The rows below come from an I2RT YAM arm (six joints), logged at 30 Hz.
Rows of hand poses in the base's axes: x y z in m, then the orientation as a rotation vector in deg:
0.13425, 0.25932, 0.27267, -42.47, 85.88, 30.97
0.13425, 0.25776, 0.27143, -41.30, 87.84, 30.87
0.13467, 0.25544, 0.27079, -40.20, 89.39, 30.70
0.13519, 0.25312, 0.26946, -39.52, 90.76, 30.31
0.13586, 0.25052, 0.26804, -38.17, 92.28, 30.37
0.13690, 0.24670, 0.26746, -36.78, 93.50, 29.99
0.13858, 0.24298, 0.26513, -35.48, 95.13, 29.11
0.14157, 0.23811, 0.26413, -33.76, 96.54, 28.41
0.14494, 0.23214, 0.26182, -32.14, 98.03, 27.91
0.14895, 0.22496, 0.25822, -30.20, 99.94, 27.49
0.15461, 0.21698, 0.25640, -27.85, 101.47, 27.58
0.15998, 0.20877, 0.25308, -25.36, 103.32, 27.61
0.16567, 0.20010, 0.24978, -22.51, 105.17, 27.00
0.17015, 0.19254, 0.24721, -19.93, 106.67, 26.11
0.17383, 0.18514, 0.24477, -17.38, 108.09, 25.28
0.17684, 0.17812, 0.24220, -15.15, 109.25, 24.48
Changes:
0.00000, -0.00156, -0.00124, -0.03, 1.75, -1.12
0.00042, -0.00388, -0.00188, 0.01, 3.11, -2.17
0.00094, -0.00620, -0.00321, -0.28, 4.21, -3.04
0.00161, -0.00880, -0.00463, 0.03, 5.66, -4.08
0.00265, -0.01262, -0.00521, 0.24, 6.70, -5.35
0.00433, -0.01634, -0.00754, -0.03, 7.91, -6.92
0.00732, -0.02121, -0.00854, 0.13, 9.04, -8.60
0.01069, -0.02718, -0.01085, 0.30, 10.33, -10.09
0.01470, -0.03436, -0.01445, 0.52, 12.07, -11.78
0.02036, -0.04234, -0.01627, 1.38, 13.73, -13.35
0.02573, -0.05055, -0.01959, 2.16, 15.69, -15.06
0.03142, -0.05922, -0.02289, 2.80, 17.50, -17.35
0.03590, -0.06678, -0.02546, 3.25, 18.89, -19.59
0.03958, -0.07418, -0.02790, 3.73, 20.26, -21.75
0.04259, -0.08120, -0.03047, 4.14, 21.39, -23.67

